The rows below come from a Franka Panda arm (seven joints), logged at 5 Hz.
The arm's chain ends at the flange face. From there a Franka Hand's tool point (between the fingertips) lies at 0.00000 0.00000 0.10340 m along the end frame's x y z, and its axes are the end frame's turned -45 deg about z.
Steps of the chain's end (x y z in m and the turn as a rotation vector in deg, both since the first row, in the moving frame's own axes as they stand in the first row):
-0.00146, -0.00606, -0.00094, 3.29, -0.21, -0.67
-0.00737, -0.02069, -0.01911, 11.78, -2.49, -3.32
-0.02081, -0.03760, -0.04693, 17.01, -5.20, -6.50
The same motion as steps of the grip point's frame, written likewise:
0.00715, -0.00980, -0.00111, 2.47, 2.18, -0.67
0.02065, -0.03825, -0.02138, 10.09, 6.57, -3.32
0.02508, -0.06998, -0.05187, 15.70, 8.35, -6.50

